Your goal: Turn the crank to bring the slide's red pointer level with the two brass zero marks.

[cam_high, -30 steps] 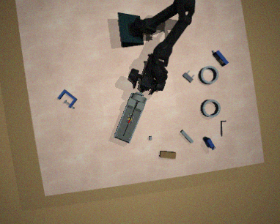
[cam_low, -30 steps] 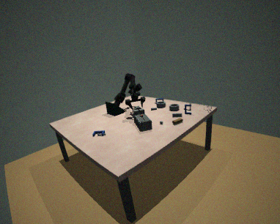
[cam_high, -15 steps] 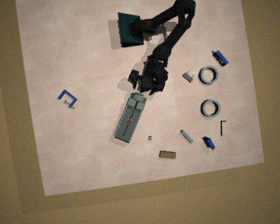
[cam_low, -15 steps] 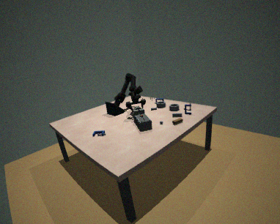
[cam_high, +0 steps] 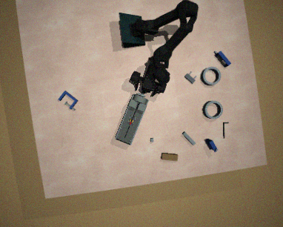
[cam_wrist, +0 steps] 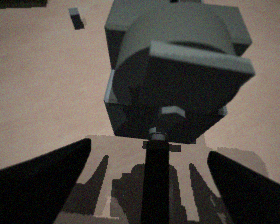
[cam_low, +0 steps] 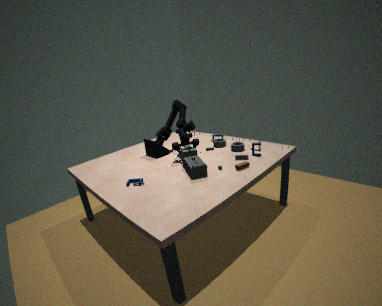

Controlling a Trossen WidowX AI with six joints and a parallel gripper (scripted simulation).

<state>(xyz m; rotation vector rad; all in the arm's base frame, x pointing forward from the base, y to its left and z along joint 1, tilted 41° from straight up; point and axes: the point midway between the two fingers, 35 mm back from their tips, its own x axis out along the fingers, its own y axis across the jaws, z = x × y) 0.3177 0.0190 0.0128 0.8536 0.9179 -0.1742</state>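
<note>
Now: gripper tip 2 cm past the dark handle, 1 cm to the right of it and 1 cm below it. Round my gripper tip: small grey cube (26 cm ahead, 4 cm below, 1 cm to the left); red pointer (15 cm ahead, 9 cm to the right, 3 cm above); grey bar (28 cm ahead, 22 cm to the left, 4 cm below).
</note>
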